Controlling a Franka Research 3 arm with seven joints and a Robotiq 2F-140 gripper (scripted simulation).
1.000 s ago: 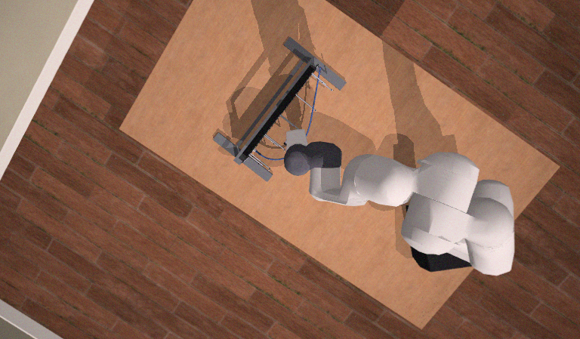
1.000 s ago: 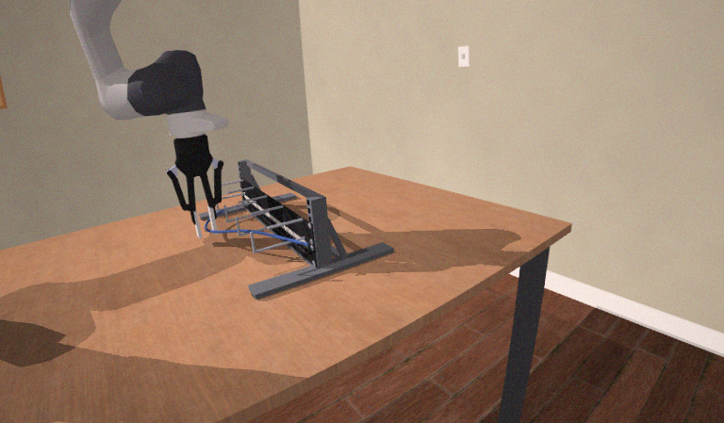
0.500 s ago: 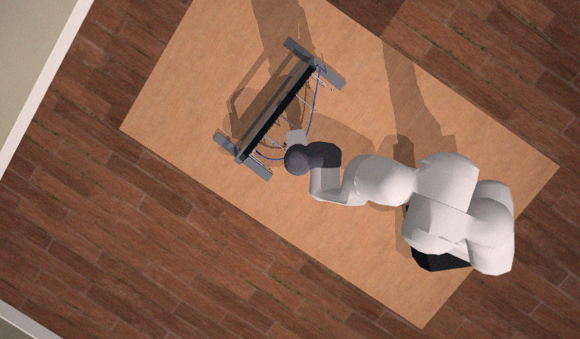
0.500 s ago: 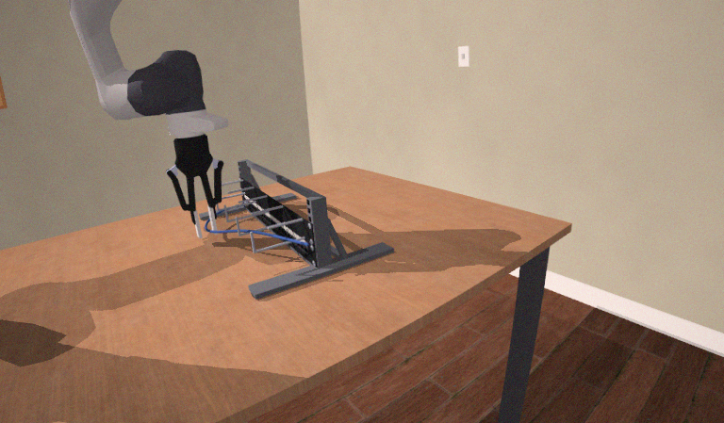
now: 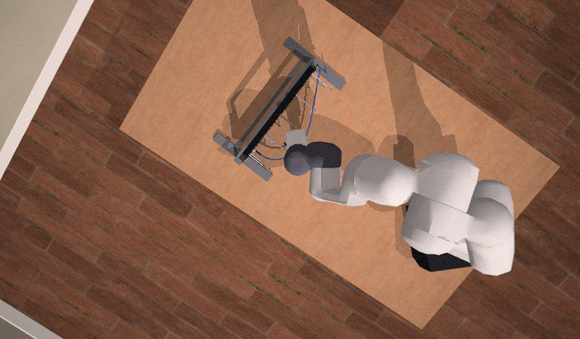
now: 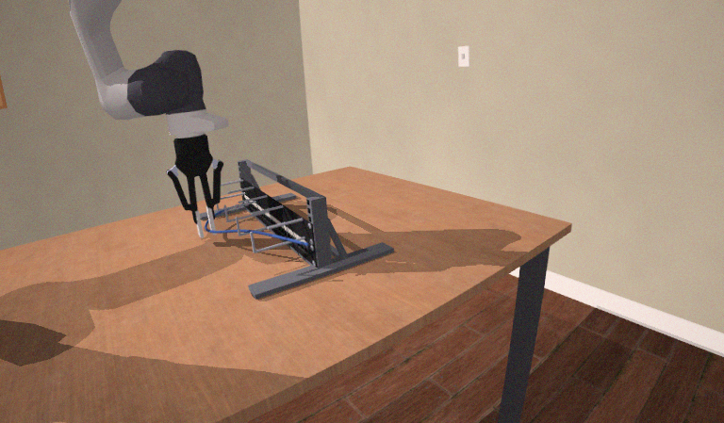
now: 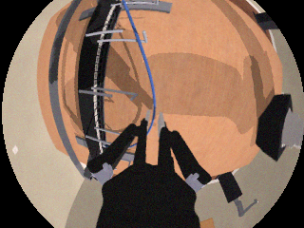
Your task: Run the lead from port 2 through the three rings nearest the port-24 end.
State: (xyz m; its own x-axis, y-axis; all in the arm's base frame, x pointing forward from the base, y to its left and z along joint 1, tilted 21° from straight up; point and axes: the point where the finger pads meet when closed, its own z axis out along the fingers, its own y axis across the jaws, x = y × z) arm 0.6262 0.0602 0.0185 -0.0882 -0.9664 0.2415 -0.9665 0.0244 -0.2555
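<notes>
My gripper is now 150 mm short of the dark rack, 70 mm to the left of it and 20 mm below it.
</notes>
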